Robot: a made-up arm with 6 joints.
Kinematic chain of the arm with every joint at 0, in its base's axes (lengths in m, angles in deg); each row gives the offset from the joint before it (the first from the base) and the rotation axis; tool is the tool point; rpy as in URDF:
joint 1: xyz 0 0 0.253 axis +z
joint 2: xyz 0 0 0 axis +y
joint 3: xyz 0.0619 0 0.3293 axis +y
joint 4: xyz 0.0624 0 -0.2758 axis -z
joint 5: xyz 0 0 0 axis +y
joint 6: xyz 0.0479 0 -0.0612 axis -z
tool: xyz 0 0 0 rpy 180 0 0
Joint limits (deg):
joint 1: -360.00..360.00
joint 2: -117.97..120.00
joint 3: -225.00..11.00
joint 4: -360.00..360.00
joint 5: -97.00..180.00
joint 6: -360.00..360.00
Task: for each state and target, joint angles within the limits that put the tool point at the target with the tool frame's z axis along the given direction. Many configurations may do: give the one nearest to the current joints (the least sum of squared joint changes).
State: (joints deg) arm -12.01 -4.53 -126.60 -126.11 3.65 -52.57
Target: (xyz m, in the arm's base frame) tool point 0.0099 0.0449 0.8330 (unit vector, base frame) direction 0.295 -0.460 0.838
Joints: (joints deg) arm -48.48 -45.01 -99.69 -117.44 5.43 -52.57
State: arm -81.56 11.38 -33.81 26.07 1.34 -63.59
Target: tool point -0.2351 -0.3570 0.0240 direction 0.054 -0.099 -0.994
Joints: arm -118.07 61.29 -66.65 71.65 5.70 -63.59
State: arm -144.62 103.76 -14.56 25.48 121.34 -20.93
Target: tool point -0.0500 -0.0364 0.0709 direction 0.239 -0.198 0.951
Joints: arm -162.54 87.63 -25.13 15.79 106.83 -20.93
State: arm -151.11 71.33 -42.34 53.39 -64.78 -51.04
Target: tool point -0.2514 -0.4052 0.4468 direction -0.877 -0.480 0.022
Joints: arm -114.77 23.36 -74.59 48.85 -52.23 -51.04
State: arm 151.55 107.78 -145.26 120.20 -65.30 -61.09
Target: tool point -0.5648 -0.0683 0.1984 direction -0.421 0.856 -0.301
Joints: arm 193.62 95.21 -184.23 107.71 -77.73 -61.09
